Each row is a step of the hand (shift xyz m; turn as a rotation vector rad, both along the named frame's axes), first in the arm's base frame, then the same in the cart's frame.
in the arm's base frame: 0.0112 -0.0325 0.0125 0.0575 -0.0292 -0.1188
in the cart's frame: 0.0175 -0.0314 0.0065 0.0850 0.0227 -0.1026
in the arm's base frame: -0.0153 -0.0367 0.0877 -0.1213 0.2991 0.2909
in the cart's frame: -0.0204 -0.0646 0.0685 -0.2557 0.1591 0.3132
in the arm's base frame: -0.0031 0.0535 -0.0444 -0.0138 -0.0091 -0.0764
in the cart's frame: -0.0099 0.0626 -0.0288 0.0042 0.0123 -0.0771
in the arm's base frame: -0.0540 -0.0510 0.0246 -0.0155 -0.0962 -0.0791
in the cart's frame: -0.0406 -0.0668 -0.0042 0.0284 -0.0678 -0.1018
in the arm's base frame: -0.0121 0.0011 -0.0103 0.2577 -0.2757 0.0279
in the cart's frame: -0.0097 0.0015 -0.0125 0.3162 -0.2062 0.0257
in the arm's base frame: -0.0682 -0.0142 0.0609 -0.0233 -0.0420 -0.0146
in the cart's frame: -0.0715 -0.0472 0.0350 -0.0069 -0.0395 -0.0303
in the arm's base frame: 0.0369 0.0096 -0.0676 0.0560 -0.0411 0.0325
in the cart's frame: 0.0447 0.0381 -0.0508 0.0582 -0.0356 0.0349
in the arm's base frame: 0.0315 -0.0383 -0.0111 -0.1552 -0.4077 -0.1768
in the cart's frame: 0.0427 -0.0249 -0.0115 0.0061 -0.3563 -0.3075
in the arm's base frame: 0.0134 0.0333 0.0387 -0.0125 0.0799 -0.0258
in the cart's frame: -0.0044 0.0217 0.0479 -0.0299 0.0791 -0.0074
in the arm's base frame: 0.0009 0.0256 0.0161 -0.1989 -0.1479 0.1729
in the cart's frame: -0.0096 0.0189 0.0216 -0.1767 -0.2346 0.0713
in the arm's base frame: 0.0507 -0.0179 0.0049 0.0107 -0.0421 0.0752
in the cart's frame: 0.0518 -0.0068 0.0136 0.0079 -0.0599 0.0624
